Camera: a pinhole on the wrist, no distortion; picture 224 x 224 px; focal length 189.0 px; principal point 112.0 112.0 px. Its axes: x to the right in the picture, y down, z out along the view. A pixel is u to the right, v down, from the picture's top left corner.
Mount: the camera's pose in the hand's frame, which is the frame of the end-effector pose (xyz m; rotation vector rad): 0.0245 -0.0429 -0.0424 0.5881 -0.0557 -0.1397
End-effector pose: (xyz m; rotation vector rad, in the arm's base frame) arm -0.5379 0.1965 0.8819 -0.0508 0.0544 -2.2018
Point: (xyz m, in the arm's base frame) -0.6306 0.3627 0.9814
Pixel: 34.7 64.0
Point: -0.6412 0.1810 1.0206
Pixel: 180.3 194.9
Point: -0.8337 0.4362 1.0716
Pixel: 119.2 23.0
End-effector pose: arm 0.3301 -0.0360 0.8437 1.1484 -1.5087 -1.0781
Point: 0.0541 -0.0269 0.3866
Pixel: 108.5 85.1
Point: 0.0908 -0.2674 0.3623
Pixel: 196.1 59.0
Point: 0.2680 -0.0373 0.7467
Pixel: 78.8 157.5
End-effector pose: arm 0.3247 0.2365 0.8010 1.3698 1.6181 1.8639
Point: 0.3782 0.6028 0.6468
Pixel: 211.5 132.1
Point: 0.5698 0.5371 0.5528
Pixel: 113.4 146.5
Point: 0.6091 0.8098 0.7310
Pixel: 200.4 211.1
